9 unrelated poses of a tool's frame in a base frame.
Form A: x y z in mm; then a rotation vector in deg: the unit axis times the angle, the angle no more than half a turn.
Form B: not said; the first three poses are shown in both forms.
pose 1, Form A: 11.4 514.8 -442.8 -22.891 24.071 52.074
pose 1, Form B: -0.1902 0.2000 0.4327 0.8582 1.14 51.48 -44.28
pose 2, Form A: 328.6 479.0 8.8 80.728 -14.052 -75.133
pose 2, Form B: 0.5991 -0.1043 -0.5575 0.5652 32.86 47.90 0.88
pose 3, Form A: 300.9 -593.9 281.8 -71.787 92.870 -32.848
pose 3, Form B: -0.5148 0.6660 -0.2356 0.4856 30.09 -59.39 28.18
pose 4, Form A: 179.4 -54.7 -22.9 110.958 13.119 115.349
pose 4, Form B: 0.6811 0.0805 0.7080 0.1686 17.94 -5.47 -2.29
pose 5, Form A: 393.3 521.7 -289.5 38.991 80.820 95.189
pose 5, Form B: 0.2710 0.5618 0.6617 0.4161 39.33 52.17 -28.95
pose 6, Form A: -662.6 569.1 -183.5 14.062 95.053 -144.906
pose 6, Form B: 0.0808 0.5459 -0.8322 0.0535 -66.26 56.91 -18.35
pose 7, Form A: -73.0 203.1 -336.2 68.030 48.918 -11.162
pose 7, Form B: 0.5413 0.3892 -0.0888 0.7400 -7.30 20.31 -33.62
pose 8, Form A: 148.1 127.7 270.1 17.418 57.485 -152.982
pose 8, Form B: 0.1050 0.3465 -0.9222 0.1361 14.81 12.77 27.01
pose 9, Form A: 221.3 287.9 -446.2 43.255 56.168 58.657
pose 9, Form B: 0.3382 0.4392 0.4586 0.6946 22.13 28.79 -44.62
